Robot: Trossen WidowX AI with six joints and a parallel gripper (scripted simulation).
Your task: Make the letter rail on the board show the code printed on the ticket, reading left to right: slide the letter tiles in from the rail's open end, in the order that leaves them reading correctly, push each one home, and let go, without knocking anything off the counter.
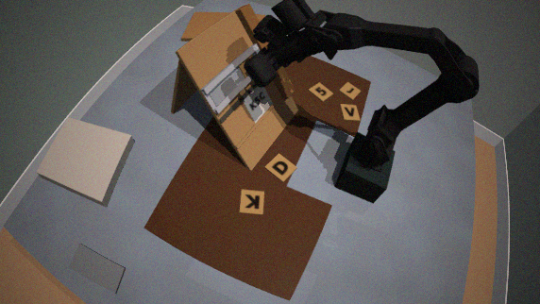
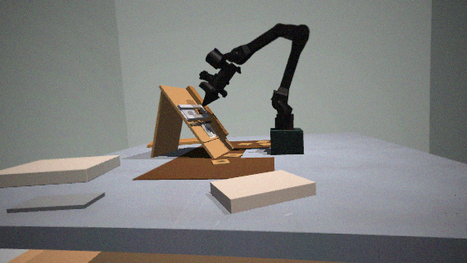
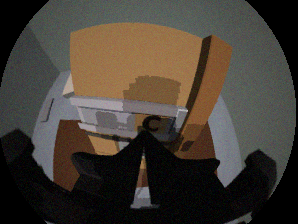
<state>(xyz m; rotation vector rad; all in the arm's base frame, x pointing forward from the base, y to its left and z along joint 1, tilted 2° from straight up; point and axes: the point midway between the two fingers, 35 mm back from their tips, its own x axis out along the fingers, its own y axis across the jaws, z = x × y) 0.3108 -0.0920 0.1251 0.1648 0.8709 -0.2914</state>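
Now: the white ticket 2 cm behind my gripper tip, 2 cm to the left of it and 10 cm below it. From my gripper tip the other things lie so: thin grey plate (26 cm ahead, 55 cm to the left, 20 cm below); then brown mat (13 cm behind, 6 cm to the left, 20 cm below); then beige block (43 cm ahead, 28 cm to the left, 18 cm below).
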